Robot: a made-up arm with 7 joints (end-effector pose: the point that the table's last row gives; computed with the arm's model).
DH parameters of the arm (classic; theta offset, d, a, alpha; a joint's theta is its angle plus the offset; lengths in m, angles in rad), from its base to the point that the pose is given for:
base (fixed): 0 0 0 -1.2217
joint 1: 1.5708 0 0 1.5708
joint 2: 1.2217 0 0 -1.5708
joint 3: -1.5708 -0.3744 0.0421 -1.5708
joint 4: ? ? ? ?
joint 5: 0 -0.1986 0 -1.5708
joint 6: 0 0 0 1.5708
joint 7: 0 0 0 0
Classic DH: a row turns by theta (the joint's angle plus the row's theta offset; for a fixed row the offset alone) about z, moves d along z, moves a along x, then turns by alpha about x.
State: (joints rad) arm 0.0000 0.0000 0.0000 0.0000 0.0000 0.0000 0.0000
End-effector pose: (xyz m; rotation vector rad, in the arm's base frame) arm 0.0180 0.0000 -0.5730 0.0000 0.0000 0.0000
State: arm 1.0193 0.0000 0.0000 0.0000 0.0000 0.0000 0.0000
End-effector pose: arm -0.4492 -0.0824 -0.3465 0.0000 0.9578 0.3486
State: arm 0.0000 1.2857 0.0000 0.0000 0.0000 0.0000 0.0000
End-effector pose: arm 0.0180 0.5499 -0.1612 1.2857 0.0000 0.0000
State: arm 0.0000 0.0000 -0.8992 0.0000 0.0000 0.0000 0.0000
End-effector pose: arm 0.0112 -0.0141 -0.5730 0.0000 0.0000 -0.8992
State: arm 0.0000 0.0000 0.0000 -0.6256 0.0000 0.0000 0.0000
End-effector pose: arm 0.1389 0.0000 -0.5495 0.0000 -0.6256 0.0000
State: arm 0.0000 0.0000 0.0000 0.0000 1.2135 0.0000 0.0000
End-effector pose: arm 0.0180 0.0000 -0.5730 0.0000 0.0000 1.2135
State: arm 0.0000 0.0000 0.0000 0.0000 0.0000 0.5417 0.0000
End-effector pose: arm 0.0180 0.0000 -0.5730 0.0000 0.5417 0.0000
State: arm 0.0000 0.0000 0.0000 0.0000 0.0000 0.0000 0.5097
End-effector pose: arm 0.0180 0.0000 -0.5730 0.0000 0.0000 0.5097
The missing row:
joint 4: 0 0 -0.0241 1.5708
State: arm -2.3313 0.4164 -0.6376 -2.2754 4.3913 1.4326 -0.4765
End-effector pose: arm 0.0812 -0.2057 0.2541 -1.1107 2.1191 -1.6178
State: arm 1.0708 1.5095 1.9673 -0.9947 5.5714 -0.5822 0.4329
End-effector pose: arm -0.0671 0.4840 0.2287 2.0596 -1.0399 -0.7702
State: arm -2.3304 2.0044 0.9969 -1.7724 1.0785 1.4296 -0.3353
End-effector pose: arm -0.2588 0.3416 0.0552 -0.7118 2.6492 -0.3728
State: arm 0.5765 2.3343 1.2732 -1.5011 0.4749 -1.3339 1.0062
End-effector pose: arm 0.2629 0.1739 0.3571 -0.7324 -1.8425 -2.2227
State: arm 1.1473 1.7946 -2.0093 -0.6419 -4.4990 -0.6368 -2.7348
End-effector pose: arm -0.2032 0.5045 0.1564 0.9947 -1.3691 2.4385
